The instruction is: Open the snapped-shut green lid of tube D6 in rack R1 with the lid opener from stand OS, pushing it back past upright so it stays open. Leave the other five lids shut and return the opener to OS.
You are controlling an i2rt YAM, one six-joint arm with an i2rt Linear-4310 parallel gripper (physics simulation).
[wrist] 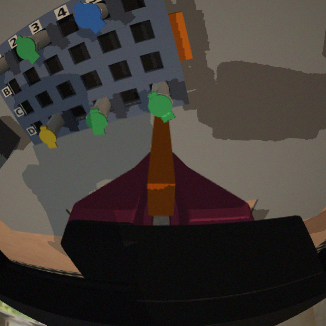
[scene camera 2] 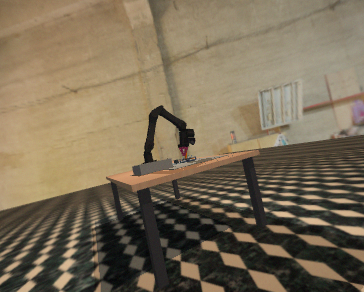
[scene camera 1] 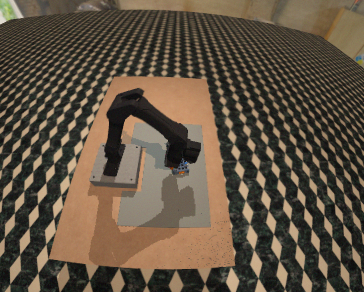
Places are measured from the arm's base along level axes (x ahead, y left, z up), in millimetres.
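Pixels of known places: gripper, fingertip midpoint: [wrist: 160, 160] [scene camera 2: 184, 155] [scene camera 1: 169, 166]; arm's base, link origin: [scene camera 2: 149, 162] [scene camera 1: 115, 159].
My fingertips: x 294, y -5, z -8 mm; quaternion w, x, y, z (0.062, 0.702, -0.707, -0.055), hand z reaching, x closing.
For each thing: its middle in the pictures, then the offset to it from my fingertips. "*": a spot on its surface instead. Level surfaces: height alone.
- orange-brown lid opener, body centre: [wrist: 160, 147] dx +23, dy +0, dz +14 mm
- tube D6, surface spot: [wrist: 160, 106] * dx +35, dy +0, dz -5 mm
- blue-grey rack R1, body centre: [wrist: 78, 67] [scene camera 1: 179, 161] dx +52, dy +50, dz -30 mm
- rack, surface spot: [scene camera 2: 186, 158] * dx +14, dy -5, dz -25 mm
- orange block, surface spot: [wrist: 181, 35] * dx +68, dy -13, dz -32 mm
- dark object, surface spot: [wrist: 6, 139] * dx -10, dy +153, dz -41 mm
- grey mat, surface height: dz -55 mm
- wooden table, surface height: dz -58 mm
In the wrist view my gripper [wrist: 160, 160] with maroon fingers is shut on the orange-brown lid opener [wrist: 161, 155]. The opener's tip touches the green lid of tube D6 [wrist: 160, 106] at the near right corner of the blue-grey rack R1 [wrist: 107, 53]. The lid still lies flat on its tube. Other lids on the rack are a green one [wrist: 96, 121], a yellow one [wrist: 48, 136], a second green one [wrist: 26, 48] and a blue one [wrist: 88, 15]. From above, the arm covers most of the rack [scene camera 1: 181, 168]. In the side view the gripper [scene camera 2: 184, 151] hangs just over the rack [scene camera 2: 186, 159].
An orange block [wrist: 181, 35] lies beside the rack's far right edge. A dark object [wrist: 6, 139] shows at the left edge of the wrist view. The rack stands on a grey mat [scene camera 1: 163, 208] on the wooden table [scene camera 1: 152, 255]. The arm's grey base [scene camera 1: 128, 171] is to the left.
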